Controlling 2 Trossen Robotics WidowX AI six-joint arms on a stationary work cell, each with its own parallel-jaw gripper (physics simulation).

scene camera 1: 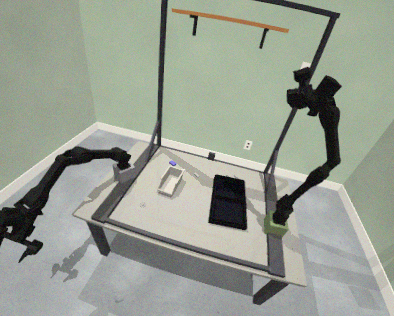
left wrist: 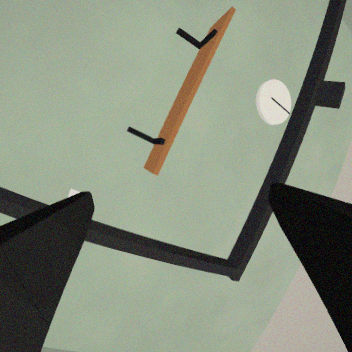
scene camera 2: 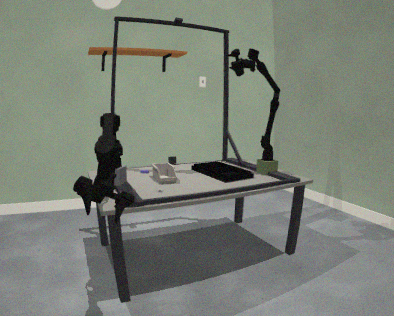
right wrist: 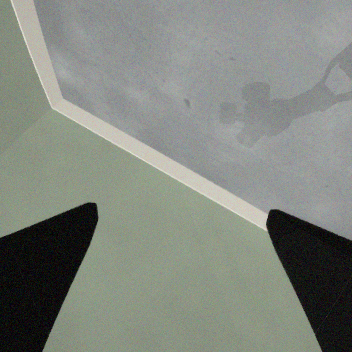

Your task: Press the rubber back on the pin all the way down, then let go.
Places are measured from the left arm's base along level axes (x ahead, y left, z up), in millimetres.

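Pixels of known places: left gripper, fingertip midpoint: [scene camera 1: 294, 80] [left wrist: 181, 195] [scene camera 2: 228, 61]; right gripper, fingertip midpoint: [scene camera 1: 7, 258] [scene camera 2: 102, 218] [right wrist: 184, 214]; left arm's base, link origin: [scene camera 1: 278, 219] [scene camera 2: 267, 160]; right arm's base, link origin: [scene camera 1: 123, 165].
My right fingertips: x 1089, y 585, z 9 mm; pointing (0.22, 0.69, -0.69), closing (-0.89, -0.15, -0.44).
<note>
Ahead of a thing's pixels: the offset from my right fingertips to its middle. "*": to the spot under its first point. Level surfaces: height alone.
A tiny pale object @[* dx -350, dy -496, dz -93 mm] [scene camera 1: 143, 205] [scene camera 2: 159, 190], seemingly the pin, lies on the table @[dz -95 mm] [scene camera 1: 170, 220] [scene camera 2: 190, 189], in front of the white tray. Its rubber back cannot be made out at this size, nor how far down it sits. My left gripper [scene camera 1: 296, 86] [scene camera 2: 234, 62] [left wrist: 181, 195] is open and empty, raised high above the right side of the table. My right gripper [scene camera 1: 11, 252] [scene camera 2: 102, 217] [right wrist: 184, 214] is open and empty, out beyond the table's left end in scene camera 1. The pin does not show in either wrist view.
A white tray @[dx -440, dy -701, dz -58 mm] [scene camera 1: 166, 190] [scene camera 2: 165, 180] and a small blue object @[dx -382, dy -906, dz -89 mm] [scene camera 1: 172, 163] [scene camera 2: 144, 171] are on the table's left half. A small pale piece @[dx -575, dy -852, dz -90 mm] [scene camera 1: 196, 175] lies right of the tray. A black case @[dx -814, dy -703, dz -76 mm] [scene camera 1: 228, 202] [scene camera 2: 222, 171] lies farther right. A dark frame [scene camera 1: 161, 75] [scene camera 2: 226, 100] stands over the table.
</note>
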